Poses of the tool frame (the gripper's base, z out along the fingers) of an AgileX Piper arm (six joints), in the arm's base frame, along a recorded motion.
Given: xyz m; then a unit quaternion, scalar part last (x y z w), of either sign.
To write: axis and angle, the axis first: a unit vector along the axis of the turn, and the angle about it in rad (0 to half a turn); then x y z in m. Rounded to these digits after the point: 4 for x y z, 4 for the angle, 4 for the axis.
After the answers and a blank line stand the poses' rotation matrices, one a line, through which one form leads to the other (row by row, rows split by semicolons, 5 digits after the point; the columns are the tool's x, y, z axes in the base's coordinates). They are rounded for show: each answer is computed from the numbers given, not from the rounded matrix.
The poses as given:
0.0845 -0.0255 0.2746 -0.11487 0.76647 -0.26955 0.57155
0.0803 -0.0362 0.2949 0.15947 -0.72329 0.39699 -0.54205
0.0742 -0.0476 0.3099 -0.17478 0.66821 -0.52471 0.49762
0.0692 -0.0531 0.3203 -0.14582 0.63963 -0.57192 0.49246
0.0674 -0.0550 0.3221 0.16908 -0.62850 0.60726 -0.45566
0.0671 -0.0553 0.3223 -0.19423 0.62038 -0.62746 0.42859
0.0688 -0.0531 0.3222 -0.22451 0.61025 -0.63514 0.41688
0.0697 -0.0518 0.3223 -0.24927 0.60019 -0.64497 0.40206
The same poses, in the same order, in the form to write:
-0.1400 0.9341 -0.3285 1.9248 0.0845 -0.0255 0.2746
-0.1898 0.8607 -0.4724 1.9958 0.0803 -0.0362 0.2949
-0.2015 0.7704 -0.6049 2.0999 0.0742 -0.0476 0.3099
-0.1675 0.7349 -0.6571 2.1118 0.0692 -0.0531 0.3203
-0.1899 0.7061 -0.6822 2.1954 0.0674 -0.0550 0.3221
-0.2150 0.6866 -0.6945 2.2557 0.0671 -0.0553 0.3223
-0.2470 0.6714 -0.6988 2.2816 0.0688 -0.0531 0.3222
-0.2722 0.6555 -0.7044 2.3141 0.0697 -0.0518 0.3223

-0.32027 0.13203 0.93808; -0.48421 0.82830 -0.28190; -0.81423 -0.54451 -0.20135
-0.36150 0.19969 0.91074; -0.66106 0.63394 -0.40140; -0.65750 -0.74716 -0.09716
-0.44365 0.28863 0.84845; -0.75579 0.38826 -0.52729; -0.48161 -0.87518 0.04589
-0.47244 0.37675 0.79678; -0.74984 0.30329 -0.58801; -0.46319 -0.87526 0.13922
-0.52757 0.34088 0.77812; -0.76595 0.20529 -0.60925; -0.36742 -0.91742 0.15279
-0.55717 0.29686 0.77553; -0.77885 0.13713 -0.61204; -0.28804 -0.94502 0.15480
-0.55161 0.25554 0.79399; -0.80357 0.09239 -0.58800; -0.22361 -0.96237 0.15438
-0.55243 0.21941 0.80417; -0.81785 0.04376 -0.57376; -0.16108 -0.97465 0.15527

